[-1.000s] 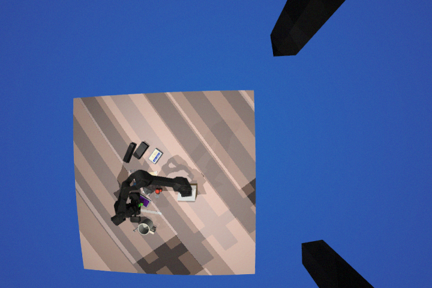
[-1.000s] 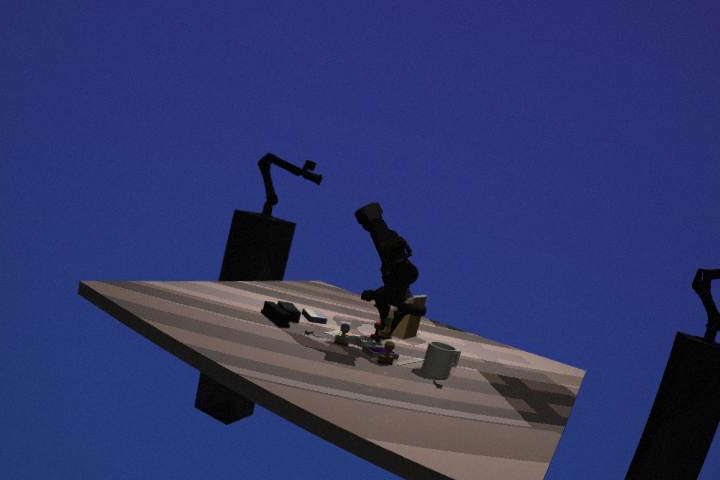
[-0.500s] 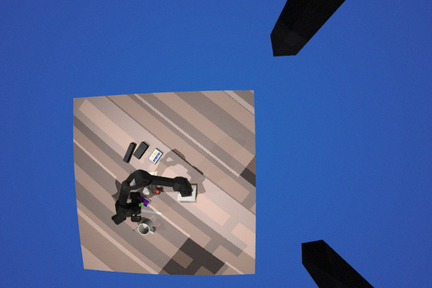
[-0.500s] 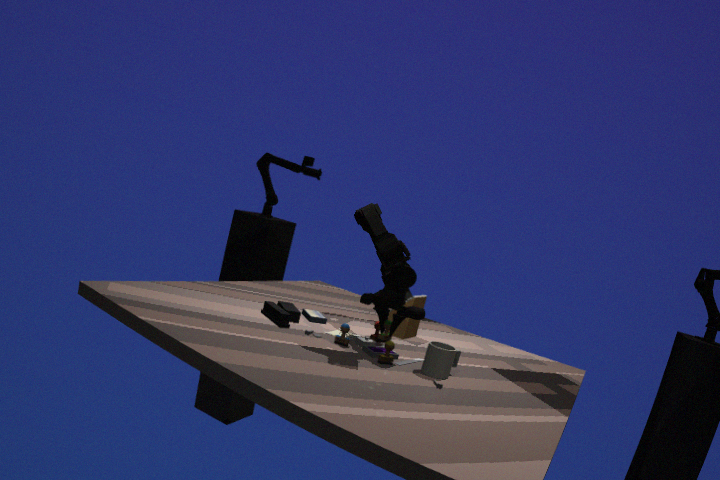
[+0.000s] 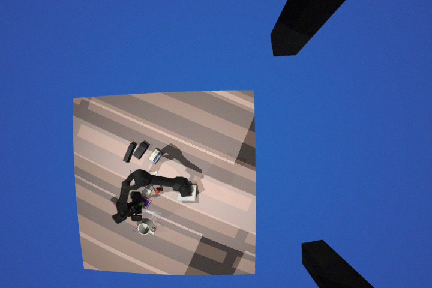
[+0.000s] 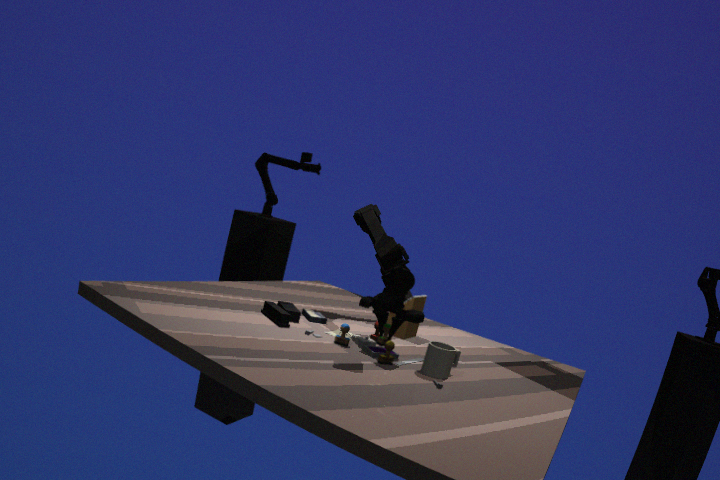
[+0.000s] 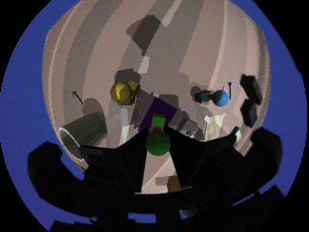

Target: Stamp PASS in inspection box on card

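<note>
The purple ink pad lies 5 cm below my gripper tip. Also, from my gripper tip: green-knobbed stamp right at my gripper tip; yellow-knobbed stamp 6 cm ahead, 4 cm to the left, 3 cm below; blue-knobbed stamp 11 cm to the right, 4 cm below, 3 cm ahead.
</note>
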